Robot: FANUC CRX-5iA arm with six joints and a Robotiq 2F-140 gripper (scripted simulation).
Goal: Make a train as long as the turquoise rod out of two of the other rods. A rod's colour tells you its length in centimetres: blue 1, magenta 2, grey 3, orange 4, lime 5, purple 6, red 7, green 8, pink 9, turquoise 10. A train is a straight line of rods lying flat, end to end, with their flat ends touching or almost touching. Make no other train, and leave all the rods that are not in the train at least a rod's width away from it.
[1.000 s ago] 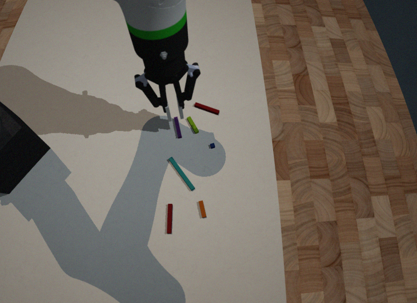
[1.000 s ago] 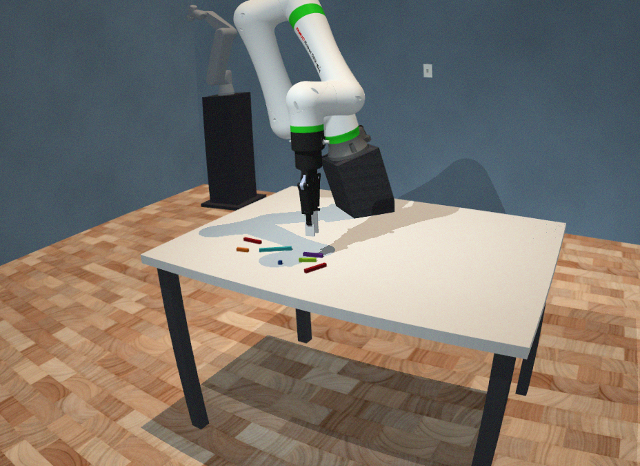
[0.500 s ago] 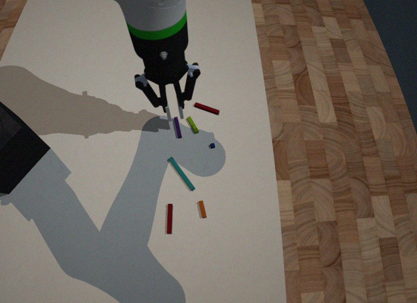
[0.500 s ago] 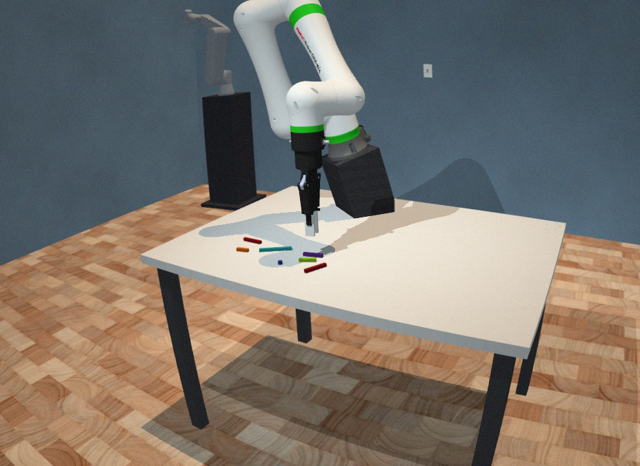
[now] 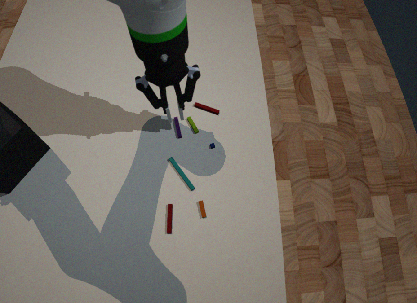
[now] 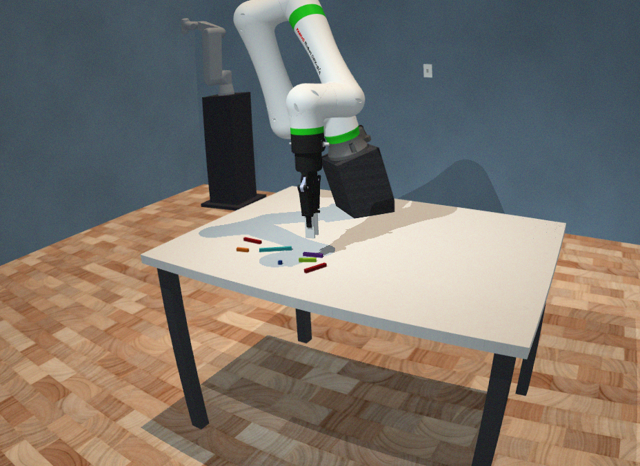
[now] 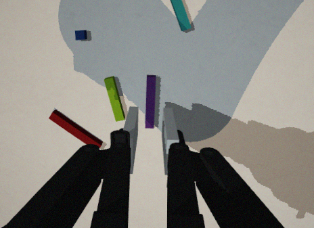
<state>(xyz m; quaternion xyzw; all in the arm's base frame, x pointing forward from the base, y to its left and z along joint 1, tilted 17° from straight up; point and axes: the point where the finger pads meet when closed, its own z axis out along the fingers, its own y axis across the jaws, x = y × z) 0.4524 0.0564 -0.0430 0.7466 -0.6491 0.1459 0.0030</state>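
The purple rod lies 90 mm below my hand. From my hand the other things lie so: lime rod: 40 mm ahead, 90 mm below; small blue rod: 90 mm ahead, 60 mm to the right, 90 mm below; turquoise rod: 130 mm to the right, 90 mm below.
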